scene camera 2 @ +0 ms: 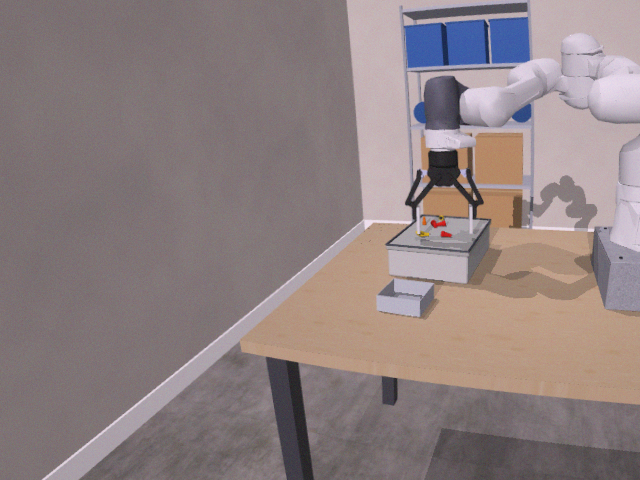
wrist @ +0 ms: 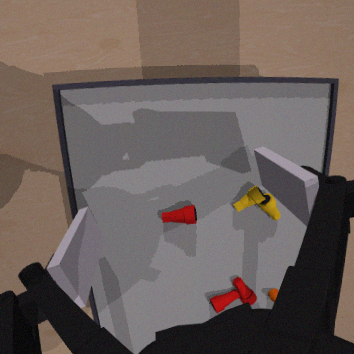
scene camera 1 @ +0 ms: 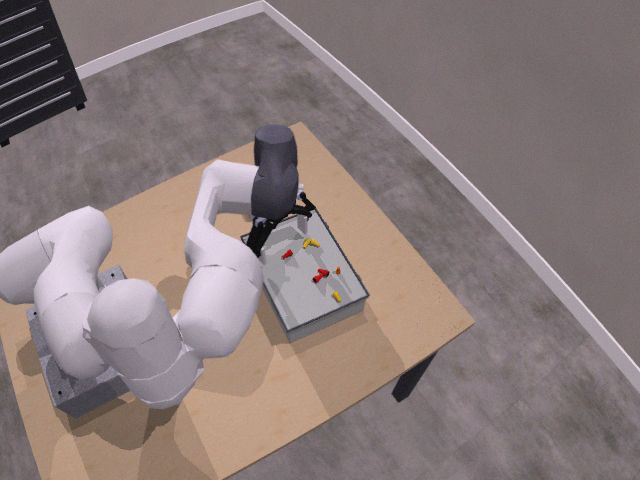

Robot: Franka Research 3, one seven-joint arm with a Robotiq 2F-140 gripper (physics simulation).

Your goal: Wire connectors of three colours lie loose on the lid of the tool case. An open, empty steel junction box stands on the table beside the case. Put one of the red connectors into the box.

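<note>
My gripper (scene camera 1: 282, 238) (scene camera 2: 444, 231) (wrist: 176, 195) is open and empty, pointing down above the near part of the tool case (scene camera 1: 305, 310) (scene camera 2: 426, 264) (wrist: 200, 81). A lone red connector (scene camera 1: 287, 254) (scene camera 2: 445, 234) (wrist: 180, 215) lies on its side on the lid between the spread fingers, apart from both. Two more red connectors (scene camera 1: 321, 275) (scene camera 2: 438, 224) (wrist: 224, 301) lie touching farther along the lid. The open, empty steel junction box (scene camera 2: 398, 305) stands on the table in front of the case in scene camera 2; it cannot be made out in scene camera 1.
Two yellow connectors (scene camera 1: 314, 242) (scene camera 2: 422, 234) (wrist: 271, 207) lie together near one finger. An orange connector (scene camera 1: 338, 270) (scene camera 2: 424, 221) (wrist: 273, 294) is beside the red pair, and another yellow one (scene camera 1: 337, 296) (scene camera 2: 441, 218) lies farther off. The lid has a dark rim.
</note>
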